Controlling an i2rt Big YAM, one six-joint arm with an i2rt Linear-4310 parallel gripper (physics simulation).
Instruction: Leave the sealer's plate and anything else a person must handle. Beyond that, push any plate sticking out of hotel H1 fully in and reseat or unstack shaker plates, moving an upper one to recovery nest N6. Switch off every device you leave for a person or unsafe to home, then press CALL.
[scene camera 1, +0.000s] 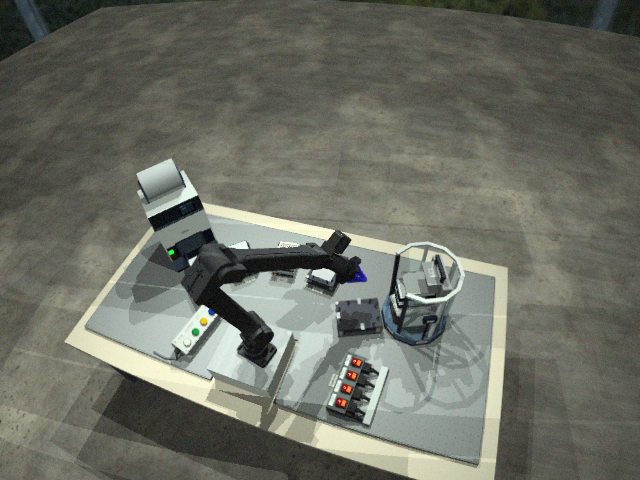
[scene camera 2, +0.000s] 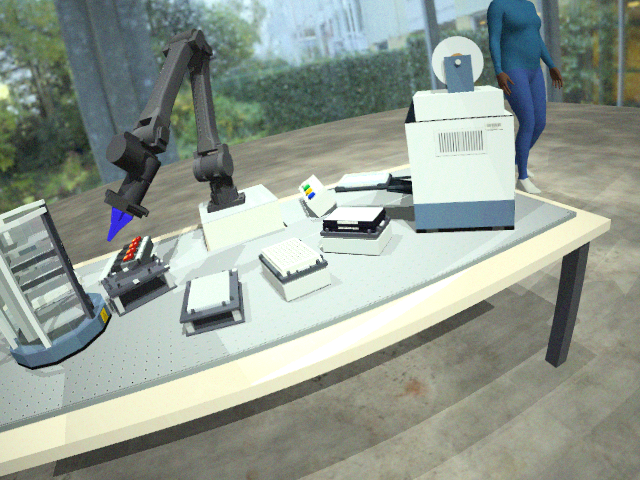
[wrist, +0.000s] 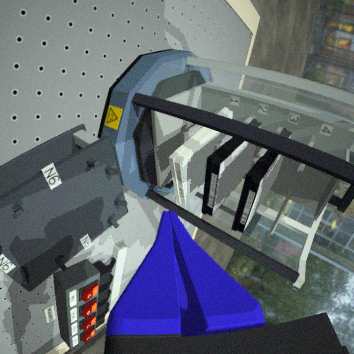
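Seen in the pictures: gripper, fingertip midpoint: (scene camera 1: 366, 280) (scene camera 2: 108, 240) (wrist: 167, 217); arm's base, origin of the base link: (scene camera 1: 257, 350) (scene camera 2: 227, 204).
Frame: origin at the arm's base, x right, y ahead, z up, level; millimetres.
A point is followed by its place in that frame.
Observation:
My gripper (scene camera 1: 364, 279) {x 223, y 388, z 93 mm} (scene camera 2: 109, 239) {x 223, y 388, z 93 mm} (wrist: 167, 217) {x 223, y 388, z 93 mm} is shut and empty, its blue fingertips in front of hotel H1 (scene camera 1: 413, 336) {x 449, y 324, z -29 mm} (scene camera 2: 62, 347) {x 349, y 541, z -57 mm} (wrist: 122, 92) {x 289, y 459, z -58 mm}, near the low slots. A white plate (wrist: 180, 167) {x 323, y 400, z 34 mm} sits lowest in the hotel, with a black-edged plate (wrist: 212, 186) {x 337, y 394, z 72 mm} and another black-edged plate (wrist: 247, 200) {x 335, y 397, z 114 mm} above; their front ends look roughly aligned. A white welled plate (scene camera 2: 292, 254) {x -167, y 426, z -21 mm} is on one shaker (scene camera 2: 297, 284) {x -164, y 491, z -55 mm}. A black plate with a white top (scene camera 2: 354, 219) {x -320, y 354, z -5 mm} is on another shaker (scene camera 2: 356, 243) {x -313, y 370, z -57 mm}. The sealer's plate (scene camera 2: 364, 180) {x -390, y 211, z 38 mm} lies on its carriage. Nest N6 (scene camera 1: 358, 315) {x 236, y 307, z -27 mm} (scene camera 2: 136, 283) {x 208, y 369, z -30 mm} (wrist: 75, 200) {x 242, y 335, z -27 mm} holds no plate.
The sealer (scene camera 1: 180, 227) {x -528, y 225, z 149 mm} (scene camera 2: 462, 170) {x -583, y 384, z 67 mm} shows a green light. A white plate (scene camera 1: 321, 277) {x 23, y 397, z -40 mm} (scene camera 2: 209, 290) {x 14, y 464, z -40 mm} is on a dark stand. The switch strip (scene camera 1: 345, 387) {x 323, y 48, z -35 mm} (scene camera 2: 131, 251) {x 315, y 106, z -39 mm} (wrist: 82, 310) {x 303, y 103, z -40 mm} has lit red switches. The button panel (scene camera 1: 195, 330) {x -258, y -52, z -16 mm} (scene camera 2: 317, 198) {x -273, y 80, z -23 mm} is beside my base. A person (scene camera 2: 522, 77) stands beyond the sealer.

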